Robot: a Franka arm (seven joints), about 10 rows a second.
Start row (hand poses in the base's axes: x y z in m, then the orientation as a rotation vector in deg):
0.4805 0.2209 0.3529 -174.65 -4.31 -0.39
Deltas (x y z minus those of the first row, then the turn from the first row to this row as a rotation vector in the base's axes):
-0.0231 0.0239 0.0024 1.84 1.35 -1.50
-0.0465 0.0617 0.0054 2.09 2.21 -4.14
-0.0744 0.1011 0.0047 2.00 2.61 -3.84
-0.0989 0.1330 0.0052 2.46 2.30 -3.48
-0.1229 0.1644 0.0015 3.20 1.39 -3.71
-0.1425 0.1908 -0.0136 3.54 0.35 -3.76
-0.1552 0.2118 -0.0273 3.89 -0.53 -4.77
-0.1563 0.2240 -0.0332 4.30 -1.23 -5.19
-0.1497 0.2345 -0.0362 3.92 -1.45 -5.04
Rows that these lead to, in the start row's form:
0.4574 0.2448 0.3553 -172.82 -1.90 1.48
0.4340 0.2826 0.3583 -172.54 2.14 2.58
0.4061 0.3220 0.3576 -172.61 1.72 3.21
0.3816 0.3539 0.3581 -172.17 1.15 2.74
0.3576 0.3853 0.3544 -171.47 1.43 1.32
0.3380 0.4117 0.3393 -171.16 1.43 -0.25
0.3253 0.4327 0.3256 -170.81 2.88 -1.65
0.3242 0.4449 0.3197 -170.40 3.45 -2.73
0.3308 0.4554 0.3167 -170.78 3.22 -3.04

